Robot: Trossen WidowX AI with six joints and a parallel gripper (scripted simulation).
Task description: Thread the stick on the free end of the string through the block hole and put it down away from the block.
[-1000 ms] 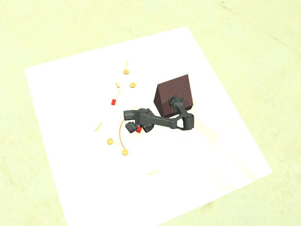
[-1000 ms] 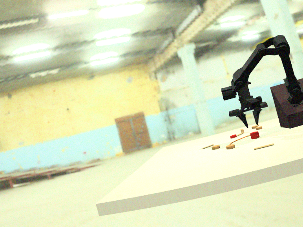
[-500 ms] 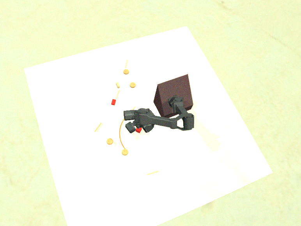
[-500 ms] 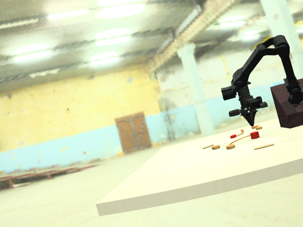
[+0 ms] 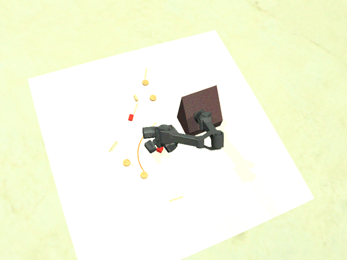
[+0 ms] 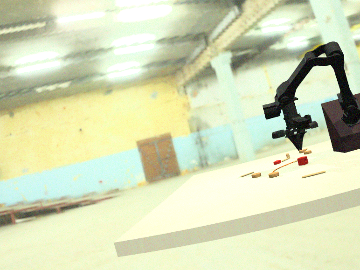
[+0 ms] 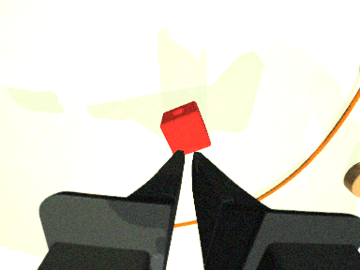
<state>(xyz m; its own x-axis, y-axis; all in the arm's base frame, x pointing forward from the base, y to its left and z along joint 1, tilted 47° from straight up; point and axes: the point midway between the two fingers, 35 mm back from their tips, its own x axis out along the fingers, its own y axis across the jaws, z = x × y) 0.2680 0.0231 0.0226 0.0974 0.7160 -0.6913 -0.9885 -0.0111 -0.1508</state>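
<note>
Now: gripper tip 40 mm above the red block. The rest, counted from my gripper tip: thin wooden stick: 20 mm behind, 140 mm to the right, 60 mm below; then small pale block: 40 mm behind, 360 mm to the right, 50 mm below; then round wooden button: 150 mm ahead, 90 mm to the left, 50 mm below.
</note>
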